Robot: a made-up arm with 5 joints.
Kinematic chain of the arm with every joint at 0, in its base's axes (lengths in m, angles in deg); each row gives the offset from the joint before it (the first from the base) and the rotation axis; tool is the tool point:
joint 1: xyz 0 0 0.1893 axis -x
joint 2: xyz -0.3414 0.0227 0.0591 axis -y
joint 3: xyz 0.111 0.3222 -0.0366 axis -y
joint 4: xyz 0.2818 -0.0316 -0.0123 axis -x
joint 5: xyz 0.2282 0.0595 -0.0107 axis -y
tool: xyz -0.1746 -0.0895 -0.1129
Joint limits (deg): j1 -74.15..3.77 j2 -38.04..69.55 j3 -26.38..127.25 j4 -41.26..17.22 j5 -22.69..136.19
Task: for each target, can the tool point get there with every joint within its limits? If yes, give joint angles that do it. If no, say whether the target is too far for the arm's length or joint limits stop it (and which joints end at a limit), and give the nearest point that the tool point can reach.
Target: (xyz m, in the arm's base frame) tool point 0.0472 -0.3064 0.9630
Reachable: yes | joints -43.31 60.23 14.76 -12.43 118.39
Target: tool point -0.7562 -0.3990 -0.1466
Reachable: no: joint limits stop it (at a limit: joint 1, joint 3, joint 4) | nearest point -0.7675 -0.2270 0.4825 | short by 0.652 m
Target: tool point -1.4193 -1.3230 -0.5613
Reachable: no: too far | nearest point -0.8100 -0.4926 0.5854 | short by 1.541 m
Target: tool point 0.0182 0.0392 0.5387
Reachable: yes | joints -43.82 -9.54 68.34 7.89 -8.13
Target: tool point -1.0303 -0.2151 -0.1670
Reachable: no: joint limits stop it (at a limit: joint 1, joint 2, joint 3, joint 4, joint 5) | nearest point -0.9668 0.2688 0.1646 | short by 0.590 m
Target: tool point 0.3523 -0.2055 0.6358
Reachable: yes | joints -56.26 35.13 9.40 8.96 97.00
